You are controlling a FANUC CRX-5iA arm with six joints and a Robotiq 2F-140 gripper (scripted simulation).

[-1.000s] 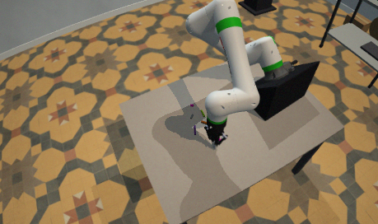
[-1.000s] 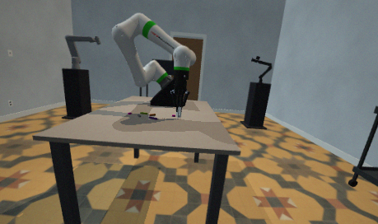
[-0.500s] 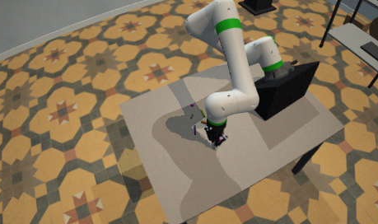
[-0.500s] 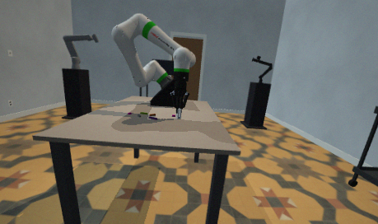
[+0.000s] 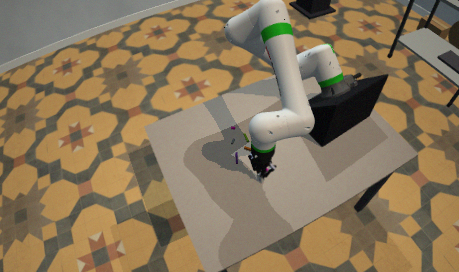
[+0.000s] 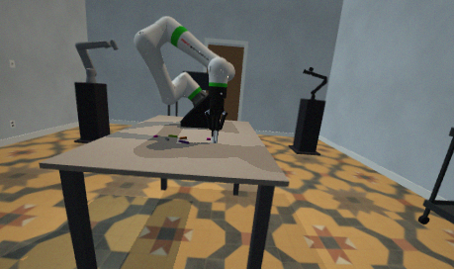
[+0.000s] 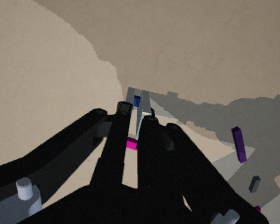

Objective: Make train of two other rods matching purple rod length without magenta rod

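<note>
Right now my hand is 30 mm above the blue rod. Also, from my hand: lime rod 60 mm behind, 240 mm to the right, 30 mm below; orange rod 30 mm behind, 180 mm to the right, 30 mm below; purple rod 40 mm ahead, 160 mm to the right, 30 mm below.
</note>
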